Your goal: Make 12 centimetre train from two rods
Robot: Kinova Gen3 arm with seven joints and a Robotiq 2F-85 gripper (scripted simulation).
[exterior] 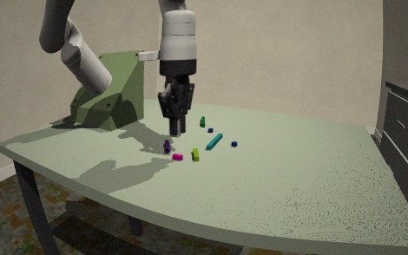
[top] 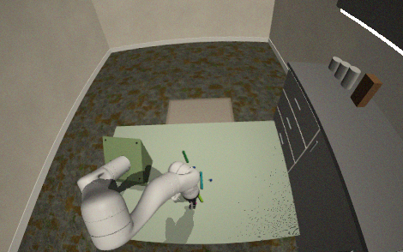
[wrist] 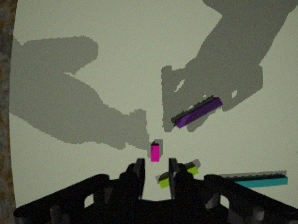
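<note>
The magenta rod is 7 cm below my hand. From my hand the other things lie so: purple rod: 7 cm below, 5 cm to the left, 5 cm behind; turquoise rod: 13 cm to the left, 7 cm below, 3 cm ahead; lime rod: 7 cm below, 3 cm to the left, 3 cm ahead.
</note>
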